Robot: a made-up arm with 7 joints. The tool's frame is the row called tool. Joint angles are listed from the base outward.
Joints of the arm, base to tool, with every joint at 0 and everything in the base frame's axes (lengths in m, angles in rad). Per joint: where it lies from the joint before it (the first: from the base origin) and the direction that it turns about. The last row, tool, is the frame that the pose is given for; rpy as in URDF.
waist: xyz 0.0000 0.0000 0.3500 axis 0 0 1
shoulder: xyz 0.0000 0.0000 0.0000 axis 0 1 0
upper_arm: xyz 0.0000 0.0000 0.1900 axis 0 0 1
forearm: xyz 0.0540 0.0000 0.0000 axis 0 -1 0
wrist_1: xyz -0.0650 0.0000 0.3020 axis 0 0 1
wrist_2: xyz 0.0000 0.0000 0.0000 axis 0 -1 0
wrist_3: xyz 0.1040 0.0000 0.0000 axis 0 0 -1
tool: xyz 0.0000 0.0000 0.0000 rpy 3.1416 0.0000 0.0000
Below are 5 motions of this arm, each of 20 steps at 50 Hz.
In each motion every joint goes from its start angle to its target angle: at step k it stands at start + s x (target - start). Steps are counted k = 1, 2, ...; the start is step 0. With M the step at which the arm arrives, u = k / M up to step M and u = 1 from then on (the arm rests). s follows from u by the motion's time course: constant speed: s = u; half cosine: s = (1 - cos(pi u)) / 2; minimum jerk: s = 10 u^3 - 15 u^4 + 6 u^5.
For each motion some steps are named. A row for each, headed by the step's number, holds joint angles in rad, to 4 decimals.
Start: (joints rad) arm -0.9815 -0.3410 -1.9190 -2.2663 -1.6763 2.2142 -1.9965
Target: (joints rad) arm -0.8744 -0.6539 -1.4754 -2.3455 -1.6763 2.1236 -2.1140
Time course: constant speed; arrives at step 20
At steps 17, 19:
17: -0.8905 -0.6070 -1.5419 -2.3336 -1.6763 2.1372 -2.0964
19: -0.8798 -0.6383 -1.4976 -2.3415 -1.6763 2.1281 -2.1081

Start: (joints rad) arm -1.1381 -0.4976 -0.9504 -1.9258 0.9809 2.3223 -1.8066
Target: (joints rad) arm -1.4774 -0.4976 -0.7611 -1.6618 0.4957 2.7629 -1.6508
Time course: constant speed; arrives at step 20
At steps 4, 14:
4: -1.2060 -0.4976 -0.9125 -1.8730 0.8839 2.4104 -1.7754
14: -1.3756 -0.4976 -0.8179 -1.7410 0.6413 2.6307 -1.6975

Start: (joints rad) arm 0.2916 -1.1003 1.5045 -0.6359 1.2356 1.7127 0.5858
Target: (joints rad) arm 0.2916 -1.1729 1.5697 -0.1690 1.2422 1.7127 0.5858
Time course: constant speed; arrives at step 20
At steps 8, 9, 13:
8: 0.2916 -1.1293 1.5306 -0.4491 1.2382 1.7127 0.5858
9: 0.2916 -1.1330 1.5338 -0.4258 1.2386 1.7127 0.5858
13: 0.2916 -1.1475 1.5469 -0.3324 1.2399 1.7127 0.5858

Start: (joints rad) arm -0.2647 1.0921 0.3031 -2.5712 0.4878 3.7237 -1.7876
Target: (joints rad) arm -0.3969 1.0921 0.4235 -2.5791 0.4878 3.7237 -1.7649
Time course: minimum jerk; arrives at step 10
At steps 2, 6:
2: -0.2724 1.0921 0.3101 -2.5717 0.4878 3.7237 -1.7863
6: -0.3549 1.0921 0.3853 -2.5766 0.4878 3.7237 -1.7721

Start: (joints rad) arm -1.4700 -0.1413 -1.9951 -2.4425 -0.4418 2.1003 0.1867
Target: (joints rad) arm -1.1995 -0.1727 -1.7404 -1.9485 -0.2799 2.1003 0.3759
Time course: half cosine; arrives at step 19
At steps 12, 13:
12: -1.2804 -0.1633 -1.8166 -2.0963 -0.3283 2.1003 0.3193
13: -1.2608 -0.1656 -1.7981 -2.0604 -0.3166 2.1003 0.3330

